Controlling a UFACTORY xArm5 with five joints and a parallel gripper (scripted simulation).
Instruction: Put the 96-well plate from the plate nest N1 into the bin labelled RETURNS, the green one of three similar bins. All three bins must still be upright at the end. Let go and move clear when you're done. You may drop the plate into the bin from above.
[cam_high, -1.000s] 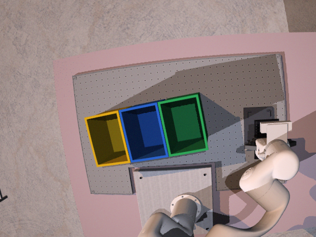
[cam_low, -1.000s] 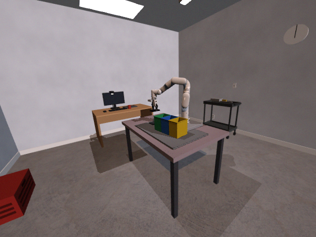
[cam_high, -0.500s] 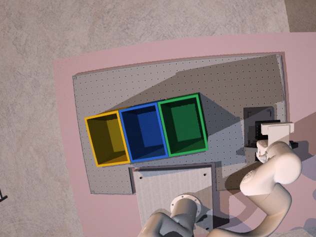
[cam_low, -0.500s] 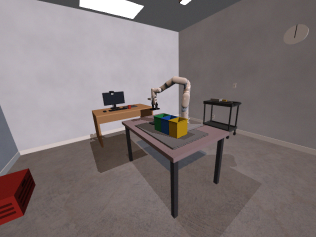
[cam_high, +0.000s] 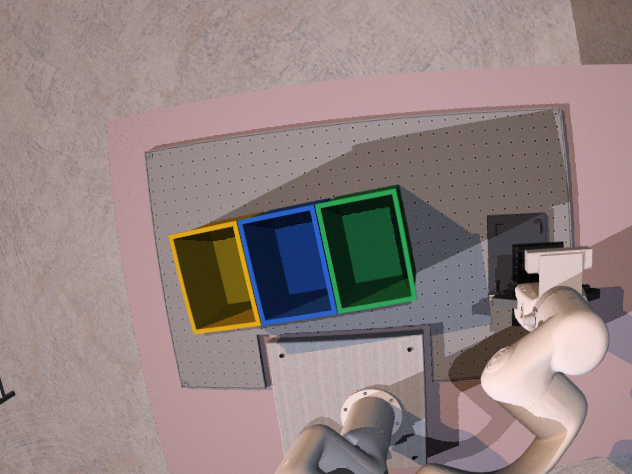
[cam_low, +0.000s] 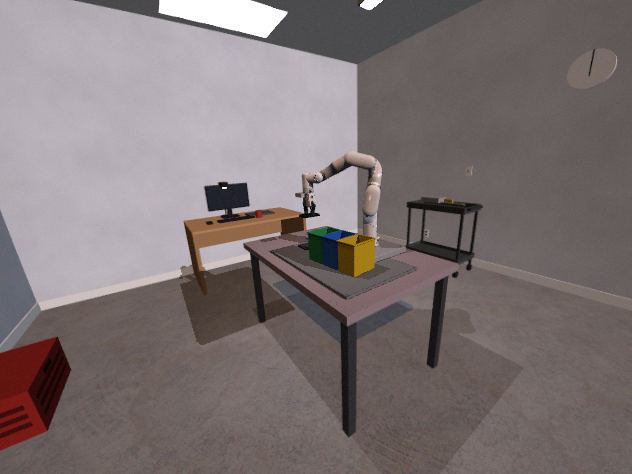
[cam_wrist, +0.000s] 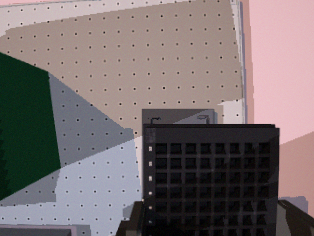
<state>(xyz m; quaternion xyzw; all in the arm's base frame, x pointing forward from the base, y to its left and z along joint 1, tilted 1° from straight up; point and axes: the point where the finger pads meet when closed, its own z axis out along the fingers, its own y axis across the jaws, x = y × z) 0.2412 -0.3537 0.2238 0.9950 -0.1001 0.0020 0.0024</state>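
Right now the black 96-well plate is 1 cm below my hand. Round my hand: blue bin: 12 cm ahead, 39 cm to the left, 16 cm below; then plate nest: 24 cm below; then green bin: 11 cm ahead, 26 cm to the left, 16 cm below.
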